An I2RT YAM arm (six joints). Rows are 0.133 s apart.
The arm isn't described. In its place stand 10 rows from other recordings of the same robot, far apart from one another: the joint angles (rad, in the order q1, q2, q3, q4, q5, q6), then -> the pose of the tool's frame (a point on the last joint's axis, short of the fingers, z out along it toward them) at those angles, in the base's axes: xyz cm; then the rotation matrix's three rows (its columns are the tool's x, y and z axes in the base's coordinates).
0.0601, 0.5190, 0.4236, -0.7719, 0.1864, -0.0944 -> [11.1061 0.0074 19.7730], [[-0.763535 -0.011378 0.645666], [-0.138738 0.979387 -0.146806], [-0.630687 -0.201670 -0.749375]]
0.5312, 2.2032, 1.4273, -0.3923, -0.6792, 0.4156 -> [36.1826 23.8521 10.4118], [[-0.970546 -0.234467 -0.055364], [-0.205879 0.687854 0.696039], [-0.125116 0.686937 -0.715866]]
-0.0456, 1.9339, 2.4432, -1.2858, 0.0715, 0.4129 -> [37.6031 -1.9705 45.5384], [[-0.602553 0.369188 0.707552], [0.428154 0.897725 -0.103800], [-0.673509 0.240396 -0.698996]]
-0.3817, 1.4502, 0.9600, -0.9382, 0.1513, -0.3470 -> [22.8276 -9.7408 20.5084], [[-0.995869 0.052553 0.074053], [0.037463 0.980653 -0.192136], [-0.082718 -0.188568 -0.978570]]
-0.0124, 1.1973, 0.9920, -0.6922, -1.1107, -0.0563 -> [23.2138 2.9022 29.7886], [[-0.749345 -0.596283 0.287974], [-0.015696 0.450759 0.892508], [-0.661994 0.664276 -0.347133]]
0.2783, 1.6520, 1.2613, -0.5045, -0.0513, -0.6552 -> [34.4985 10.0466 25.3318], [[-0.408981 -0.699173 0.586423], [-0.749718 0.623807 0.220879], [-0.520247 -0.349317 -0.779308]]
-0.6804, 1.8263, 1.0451, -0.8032, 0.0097, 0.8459 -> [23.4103 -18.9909 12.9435], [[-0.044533 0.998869 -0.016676], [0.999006 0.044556 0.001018], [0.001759 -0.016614 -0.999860]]
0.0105, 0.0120, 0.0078, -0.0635, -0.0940, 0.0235 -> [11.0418 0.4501 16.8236], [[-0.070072 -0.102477 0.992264], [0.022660 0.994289 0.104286], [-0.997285 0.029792 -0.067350]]
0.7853, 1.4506, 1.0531, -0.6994, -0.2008, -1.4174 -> [19.8051 20.8054 23.9191], [[0.652163 -0.737551 0.175219], [-0.717357 -0.525684 0.457227], [-0.245118 -0.423881 -0.871919]]
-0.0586, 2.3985, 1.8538, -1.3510, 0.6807, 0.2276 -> [42.0548 -4.7115 12.0136], [[-0.956639 0.062429 -0.284506], [0.231777 0.754730 -0.613728], [0.176411 -0.653058 -0.736474]]
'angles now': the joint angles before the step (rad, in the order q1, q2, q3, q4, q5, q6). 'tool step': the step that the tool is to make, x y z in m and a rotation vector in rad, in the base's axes. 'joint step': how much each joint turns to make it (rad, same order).
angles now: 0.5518, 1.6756, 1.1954, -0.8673, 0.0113, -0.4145
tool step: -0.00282, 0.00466, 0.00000, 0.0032, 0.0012, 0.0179
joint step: 0.0168, 0.0000, 0.0000, 0.0007, -0.0035, -0.0003
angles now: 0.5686, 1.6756, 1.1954, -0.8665, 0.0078, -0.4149
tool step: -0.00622, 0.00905, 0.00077, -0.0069, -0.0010, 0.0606
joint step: 0.0347, -0.0004, 0.0030, -0.0061, 0.0004, -0.0267
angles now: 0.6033, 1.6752, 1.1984, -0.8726, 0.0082, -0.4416
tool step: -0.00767, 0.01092, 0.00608, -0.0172, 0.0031, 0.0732
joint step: 0.0427, 0.0000, 0.0259, -0.0381, 0.0053, -0.0324
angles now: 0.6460, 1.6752, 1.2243, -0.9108, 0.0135, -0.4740
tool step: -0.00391, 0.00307, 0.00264, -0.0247, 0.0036, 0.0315
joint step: 0.0168, 0.0000, 0.0122, -0.0297, 0.0141, -0.0179
